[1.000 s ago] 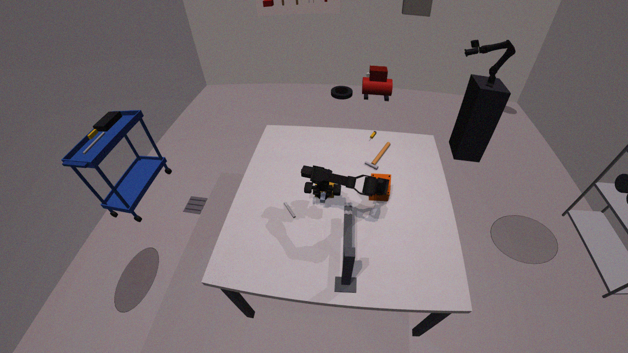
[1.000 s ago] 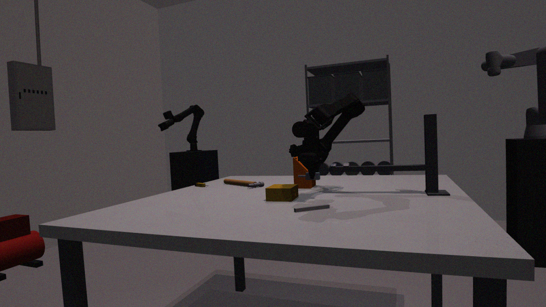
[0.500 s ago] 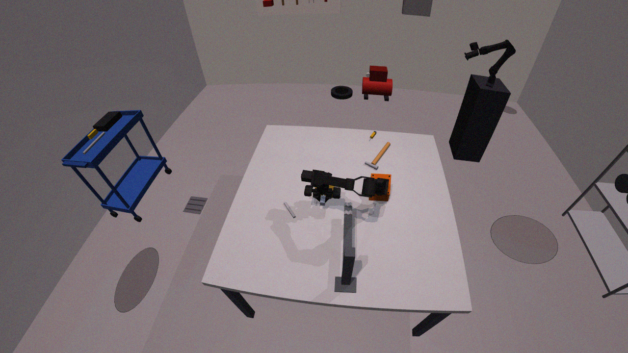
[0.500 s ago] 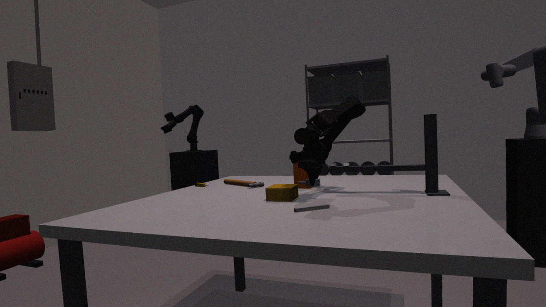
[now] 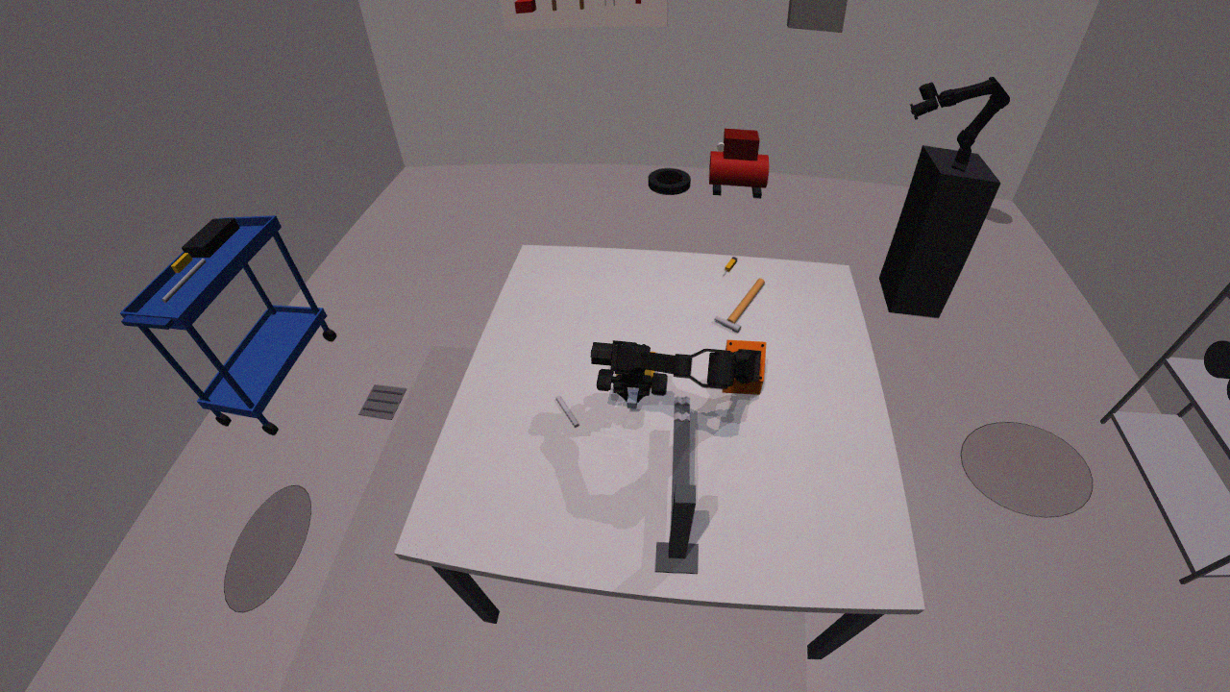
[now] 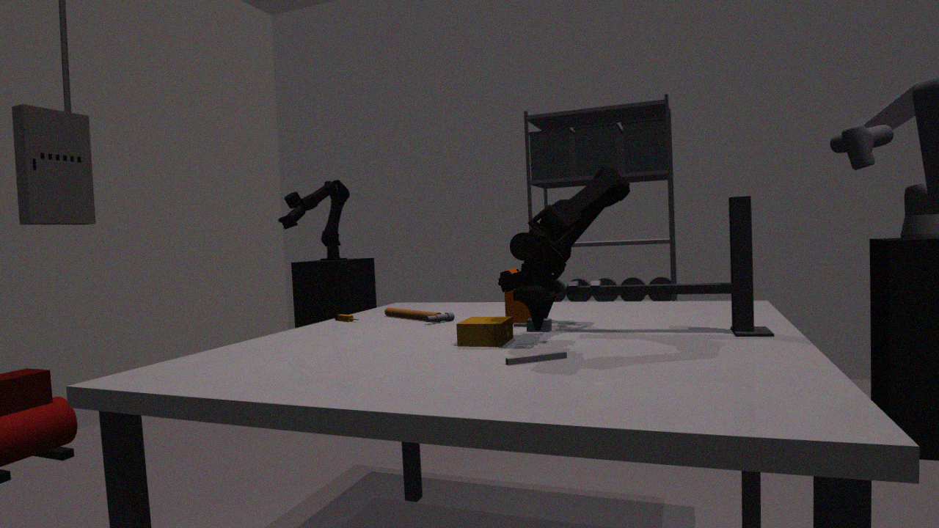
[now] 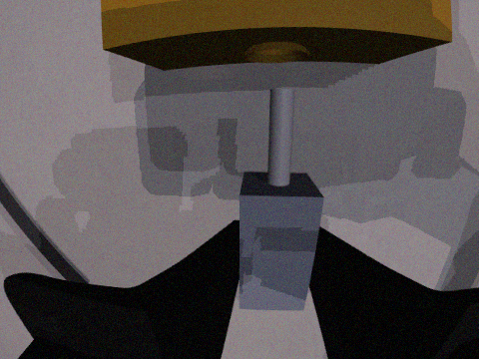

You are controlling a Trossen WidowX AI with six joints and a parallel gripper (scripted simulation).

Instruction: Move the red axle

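My gripper tip is now 12 cm to the left of the yellow beam and 1 cm short of it. Also, from my gripper tip: flat grey bar: 18 cm ahead, 5 cm to the left, 2 cm below; then small grey block: 2 cm to the right, 1 cm above.
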